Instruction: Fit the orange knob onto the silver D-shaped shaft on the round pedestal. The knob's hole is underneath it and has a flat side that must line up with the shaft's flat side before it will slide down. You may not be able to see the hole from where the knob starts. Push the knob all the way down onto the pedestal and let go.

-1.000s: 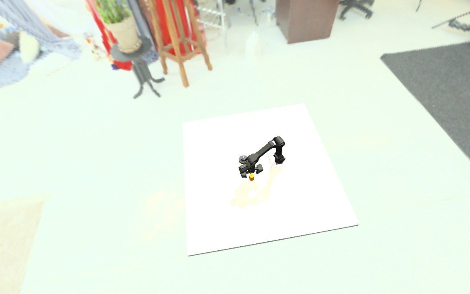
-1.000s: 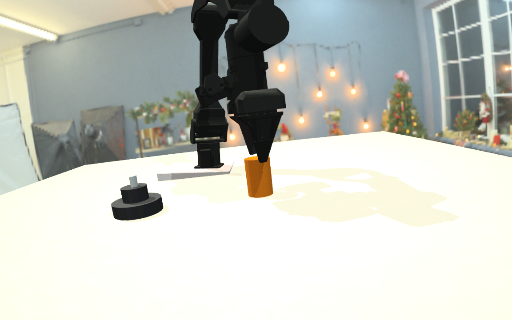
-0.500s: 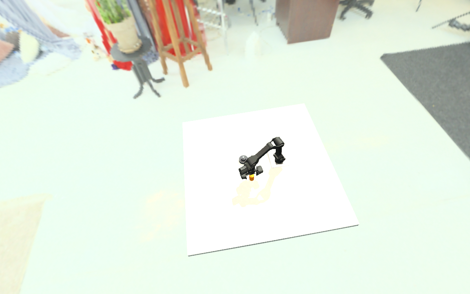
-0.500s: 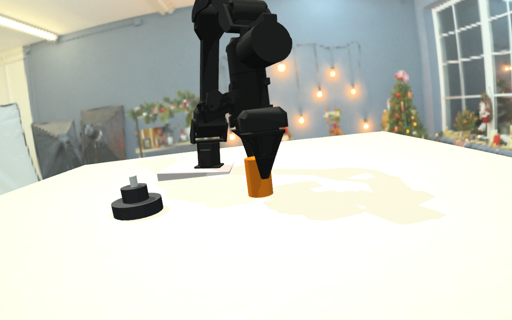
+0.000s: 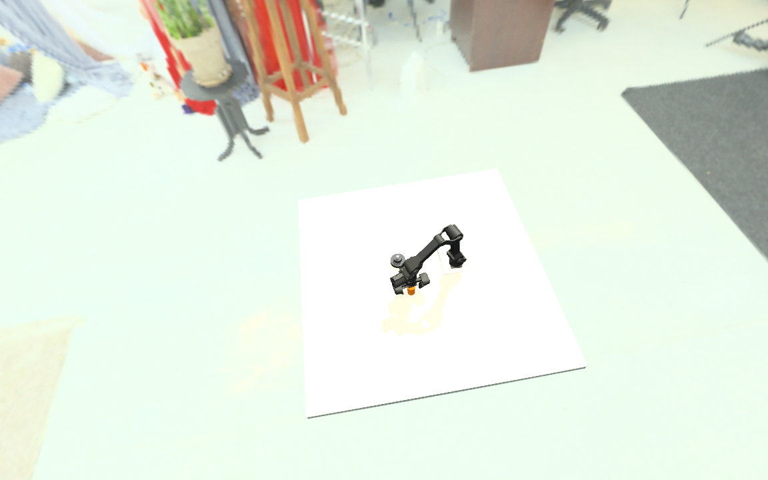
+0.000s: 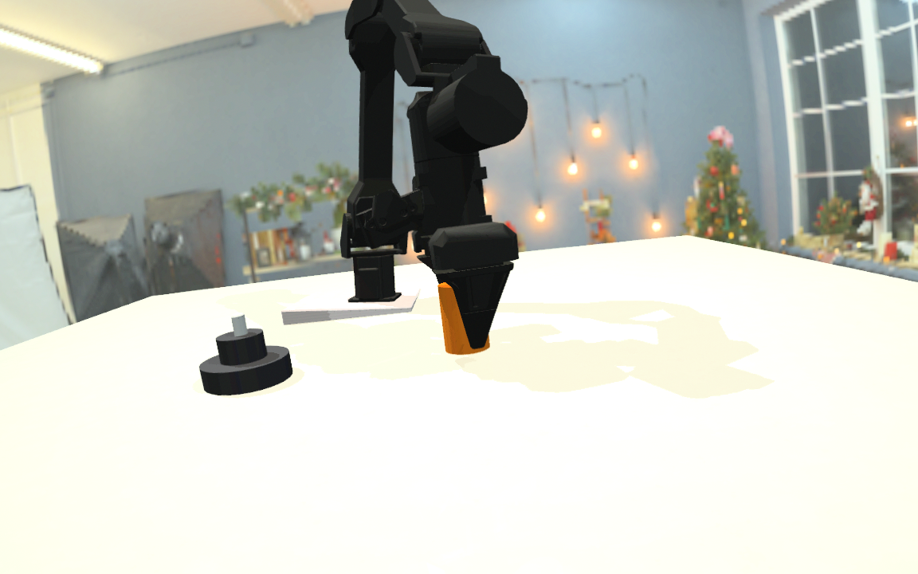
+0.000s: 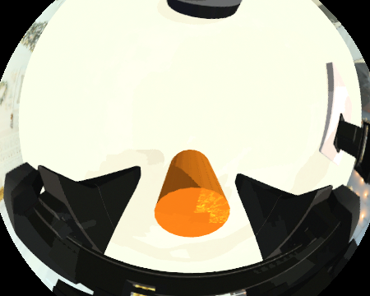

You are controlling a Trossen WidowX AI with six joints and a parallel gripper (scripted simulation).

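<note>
My gripper tip is now 3 cm below the orange knob. From my gripper tip the other things lie so: pedestal: 5 cm ahead, 20 cm to the right, 2 cm above.
</note>
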